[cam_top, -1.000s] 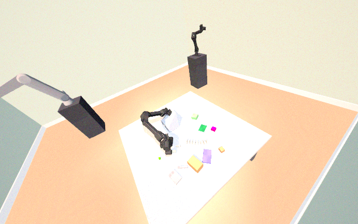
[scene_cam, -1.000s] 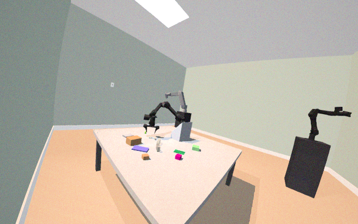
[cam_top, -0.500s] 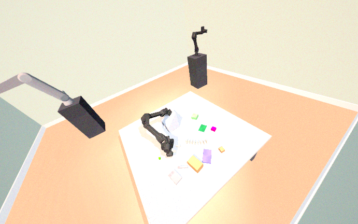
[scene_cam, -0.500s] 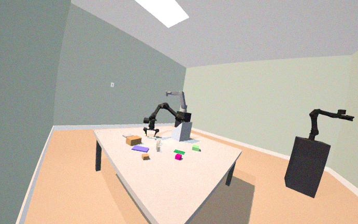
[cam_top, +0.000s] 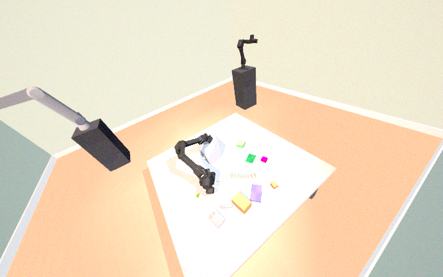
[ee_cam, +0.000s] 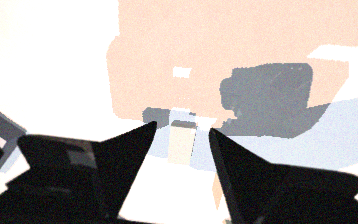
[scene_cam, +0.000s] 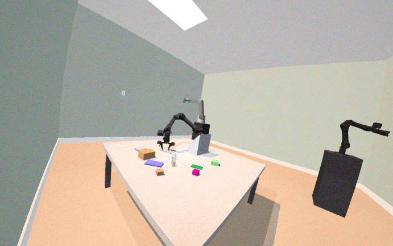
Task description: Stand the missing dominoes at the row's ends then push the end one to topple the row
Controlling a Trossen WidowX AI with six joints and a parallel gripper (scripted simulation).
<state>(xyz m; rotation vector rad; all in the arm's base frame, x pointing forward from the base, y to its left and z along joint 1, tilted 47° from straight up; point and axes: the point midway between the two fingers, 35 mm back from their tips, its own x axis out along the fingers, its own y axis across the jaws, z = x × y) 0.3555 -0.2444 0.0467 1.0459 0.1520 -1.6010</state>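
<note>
The tiny green cube lies 10 mm behind my gripper tip, 140 mm to the right of it and 10 mm above it. Round my gripper tip: orange cube 290 mm ahead, 410 mm to the left, 10 mm above; then green tile 50 mm behind, 450 mm to the left; then purple slab 250 mm ahead, 260 mm to the left, 10 mm above.
</note>
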